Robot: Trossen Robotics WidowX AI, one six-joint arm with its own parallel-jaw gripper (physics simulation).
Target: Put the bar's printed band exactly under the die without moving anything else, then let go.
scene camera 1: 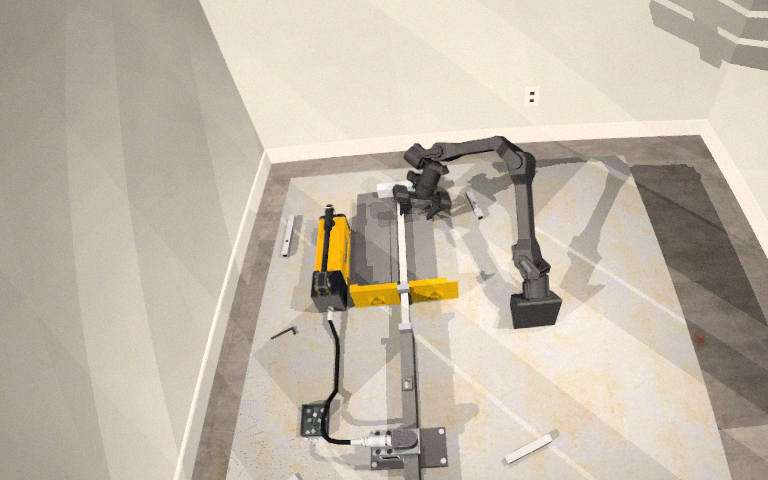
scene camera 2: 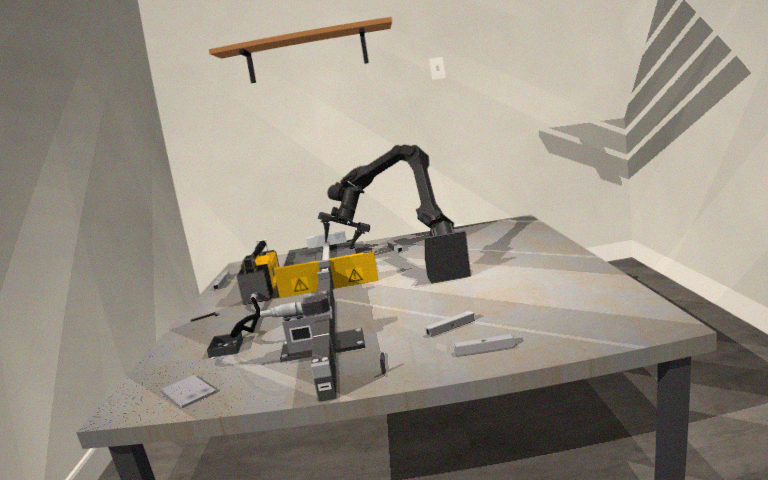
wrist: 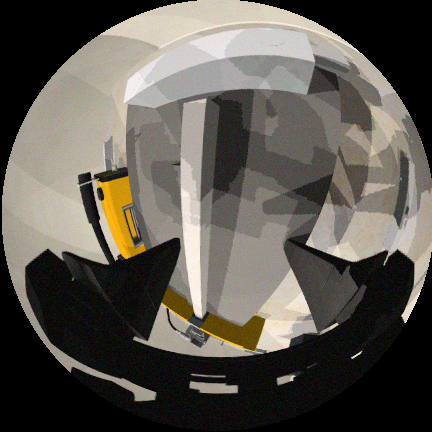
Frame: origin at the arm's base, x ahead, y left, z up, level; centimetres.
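Where they show: gripper, fingertip midpoint: (scene camera 1: 414, 217) (scene camera 2: 338, 245) (wrist: 234, 244); arm's base, origin of the base link: (scene camera 1: 537, 297) (scene camera 2: 445, 243).
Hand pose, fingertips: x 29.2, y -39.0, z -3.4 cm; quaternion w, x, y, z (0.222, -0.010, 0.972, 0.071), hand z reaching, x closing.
Note:
Things, the pixels of their top centre, and the offset from my fingertips. "spot": a spot on its surface instead.
- grey channel, surface spot: (scene camera 1: 407, 362) spot: dx +8.5, dy +49.7, dz +0.4 cm
- marking head, surface spot: (scene camera 2: 314, 306) (scene camera 1: 404, 447) spot: dx +11.7, dy +72.8, dz +3.7 cm
- yellow guard, surface spot: (wrist: 230, 332) (scene camera 1: 433, 287) (scene camera 2: 352, 263) spot: dx -1.9, dy +27.7, dz -0.3 cm
- white block, surface spot: (wrist: 225, 65) spot: dx +0.5, dy -12.2, dz +1.1 cm
- yellow machine, surface spot: (wrist: 115, 200) spot: dx +23.0, dy -0.5, dz -0.1 cm
- loose bar, middle of its top: (scene camera 1: 474, 203) (scene camera 2: 394, 244) dx -21.4, dy -5.9, dz -5.1 cm
A long, thin white bar (scene camera 1: 402, 243) (scene camera 2: 325, 253) (wrist: 194, 175) runs from the back, through the yellow guard, toward the grey channel (scene camera 1: 407, 362). My gripper (scene camera 1: 417, 213) (scene camera 2: 339, 244) (wrist: 234, 244) is open and empty near the bar's back end. In the wrist view the bar passes between the fingertips, closer to the left finger; in scene camera 2 the fingertips look about level with it or slightly above. The marking head (scene camera 1: 404, 439) (scene camera 2: 314, 306) stands at the channel's front part. The die and the printed band cannot be made out.
The yellow guard (scene camera 1: 433, 290) (scene camera 2: 353, 271) (wrist: 230, 332) crosses the bar. A white block (scene camera 1: 387, 190) (wrist: 225, 65) lies beyond its back end. The yellow machine (scene camera 1: 336, 237) (wrist: 115, 200) stands left, its black cable (scene camera 1: 337, 362) running to the head. A loose bar (scene camera 1: 474, 204) lies right of my gripper.

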